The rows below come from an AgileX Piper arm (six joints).
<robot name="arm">
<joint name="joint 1" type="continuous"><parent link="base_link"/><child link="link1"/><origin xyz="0 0 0.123"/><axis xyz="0 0 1"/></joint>
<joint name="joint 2" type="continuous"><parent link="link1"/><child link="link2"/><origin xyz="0 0 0" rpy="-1.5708 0 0"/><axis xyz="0 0 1"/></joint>
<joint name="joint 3" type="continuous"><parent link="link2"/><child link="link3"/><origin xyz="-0.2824 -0.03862 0"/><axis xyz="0 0 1"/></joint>
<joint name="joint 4" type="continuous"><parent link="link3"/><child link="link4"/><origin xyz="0.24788 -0.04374 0" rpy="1.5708 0 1.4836"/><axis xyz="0 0 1"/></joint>
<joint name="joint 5" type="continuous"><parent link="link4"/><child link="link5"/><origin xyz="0 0 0" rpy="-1.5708 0 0"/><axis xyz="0 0 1"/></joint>
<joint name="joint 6" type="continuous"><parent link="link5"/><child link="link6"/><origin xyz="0 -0.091 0" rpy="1.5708 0 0"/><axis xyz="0 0 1"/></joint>
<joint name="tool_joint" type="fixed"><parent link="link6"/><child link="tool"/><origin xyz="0 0 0"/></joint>
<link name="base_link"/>
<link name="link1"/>
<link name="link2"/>
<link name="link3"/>
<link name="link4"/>
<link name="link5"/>
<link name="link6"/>
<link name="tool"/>
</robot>
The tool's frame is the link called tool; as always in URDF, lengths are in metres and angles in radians. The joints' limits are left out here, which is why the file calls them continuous.
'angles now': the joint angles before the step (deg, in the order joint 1, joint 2, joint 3, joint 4, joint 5, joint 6). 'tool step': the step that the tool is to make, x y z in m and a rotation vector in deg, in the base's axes. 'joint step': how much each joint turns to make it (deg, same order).
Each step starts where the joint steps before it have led.
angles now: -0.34 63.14 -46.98 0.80 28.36 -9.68
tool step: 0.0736 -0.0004 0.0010 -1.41 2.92 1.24
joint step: 0.01 16.04 -13.57 -0.03 0.46 -1.86
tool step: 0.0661 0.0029 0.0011 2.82 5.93 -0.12
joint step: 0.05 14.39 -17.32 2.89 8.89 -0.14
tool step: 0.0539 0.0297 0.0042 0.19 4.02 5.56
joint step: 3.78 12.44 -18.56 1.20 10.25 -1.55
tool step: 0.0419 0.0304 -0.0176 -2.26 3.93 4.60
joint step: 3.60 11.79 -15.29 -1.65 7.66 -0.47
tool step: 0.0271 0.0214 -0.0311 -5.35 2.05 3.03
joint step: 2.82 8.88 -8.83 -4.94 2.76 -0.10
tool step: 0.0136 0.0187 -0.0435 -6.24 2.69 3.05
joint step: 2.62 6.40 -2.39 -5.54 -0.17 -0.13
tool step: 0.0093 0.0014 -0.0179 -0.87 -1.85 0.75
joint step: 0.06 2.36 -0.07 -1.32 -3.95 0.00
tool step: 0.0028 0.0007 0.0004 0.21 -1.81 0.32
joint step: 0.01 0.12 0.01 -0.24 -1.96 0.02
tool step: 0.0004 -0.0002 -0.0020 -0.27 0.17 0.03
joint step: 0.00 0.23 -0.02 -0.23 0.01 0.00
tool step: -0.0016 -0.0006 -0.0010 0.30 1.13 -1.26
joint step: 0.00 -0.01 0.03 -0.05 1.19 1.26
